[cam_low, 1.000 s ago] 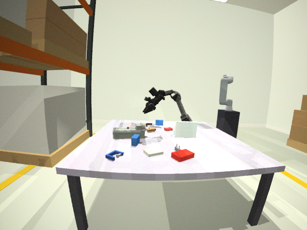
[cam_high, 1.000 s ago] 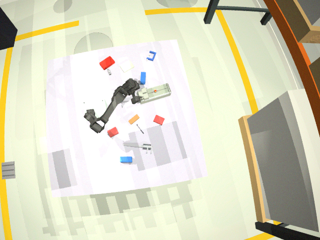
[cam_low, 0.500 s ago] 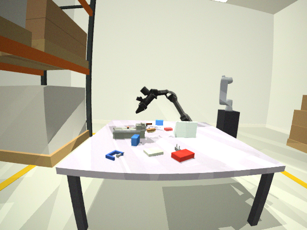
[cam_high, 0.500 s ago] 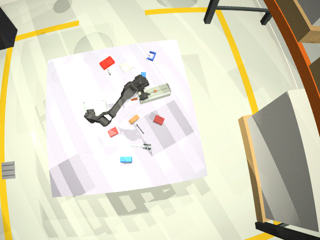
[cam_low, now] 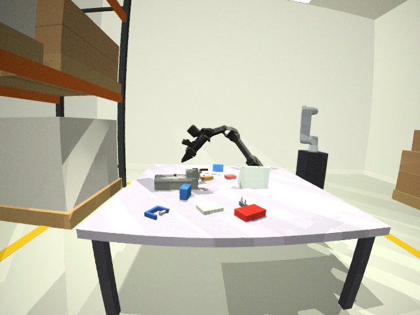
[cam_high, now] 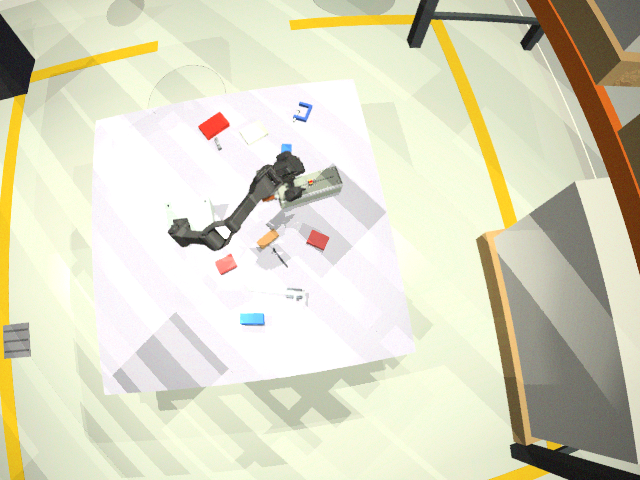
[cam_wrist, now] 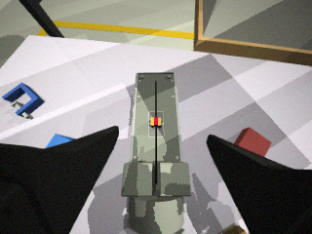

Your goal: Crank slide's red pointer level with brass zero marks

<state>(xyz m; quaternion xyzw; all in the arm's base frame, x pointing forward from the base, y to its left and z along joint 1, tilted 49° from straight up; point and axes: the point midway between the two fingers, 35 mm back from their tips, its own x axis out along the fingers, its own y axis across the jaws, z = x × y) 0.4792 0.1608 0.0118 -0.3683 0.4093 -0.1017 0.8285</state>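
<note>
Now: gripper tip 120 mm past the crank, 60 mm above it and 30 mm to the left of it. Also, from my gripper tip: red pointer 80 mm below, 40 mm ahead, 20 mm to the left; orange-brown crank handle 140 mm behind, 60 mm below, 50 mm to the right; brown block 180 mm to the right, 150 mm below, 150 mm behind.
</note>
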